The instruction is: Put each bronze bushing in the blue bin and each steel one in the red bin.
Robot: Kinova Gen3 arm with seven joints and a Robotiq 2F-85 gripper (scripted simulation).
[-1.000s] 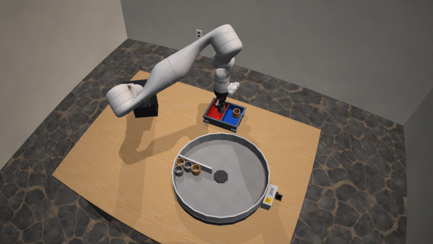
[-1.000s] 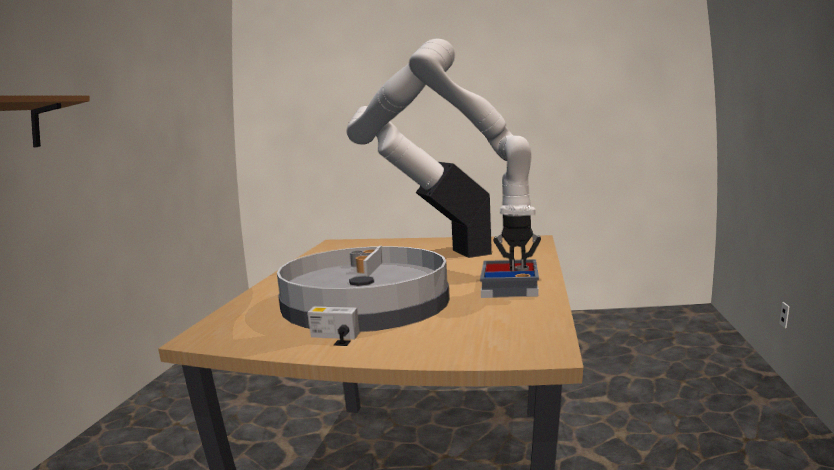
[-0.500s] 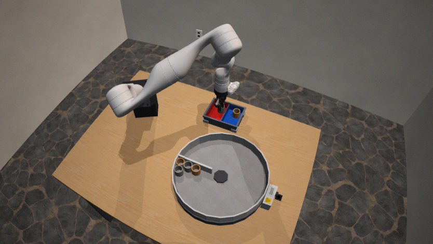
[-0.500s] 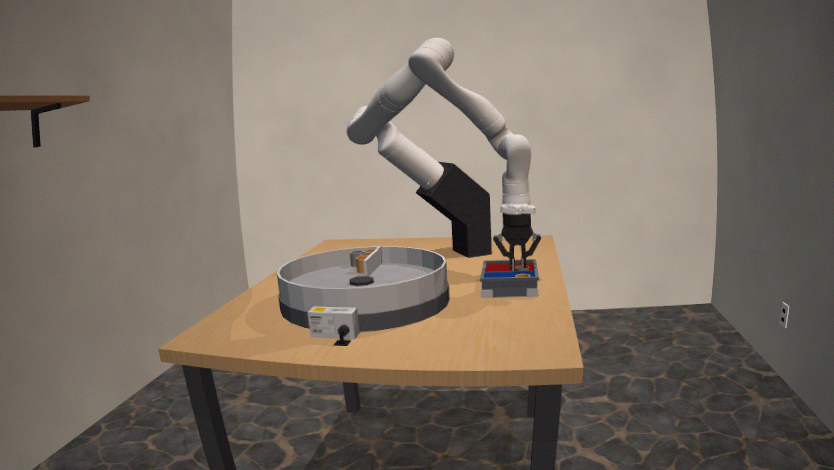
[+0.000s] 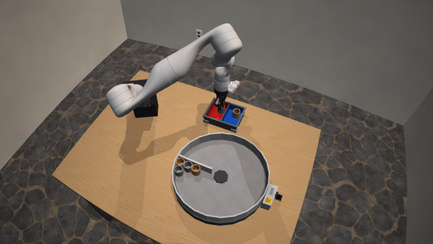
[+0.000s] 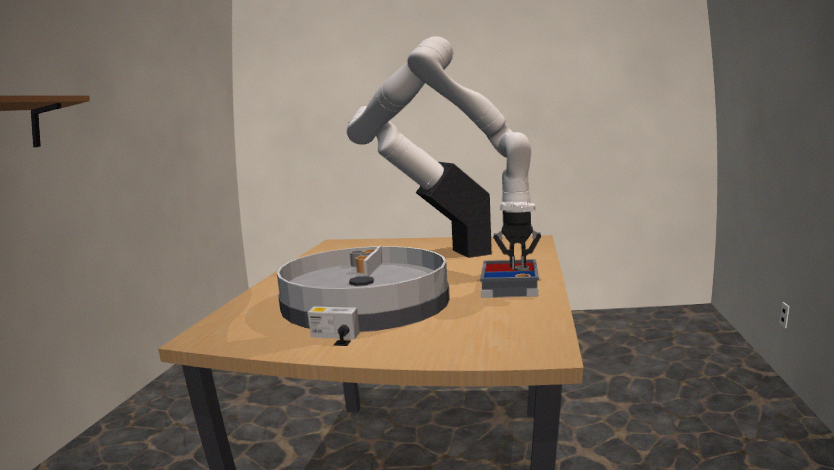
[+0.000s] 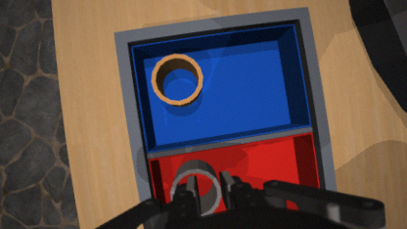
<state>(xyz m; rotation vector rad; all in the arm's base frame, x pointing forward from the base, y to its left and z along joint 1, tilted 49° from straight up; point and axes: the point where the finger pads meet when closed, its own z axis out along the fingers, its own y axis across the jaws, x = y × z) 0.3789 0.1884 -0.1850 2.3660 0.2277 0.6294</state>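
Now: the two-part bin 3 cm below my hand, 3 cm ahead of it and 2 cm to the right of it. From my hand the other things lie so: turntable: 38 cm to the right, 16 cm ahead.
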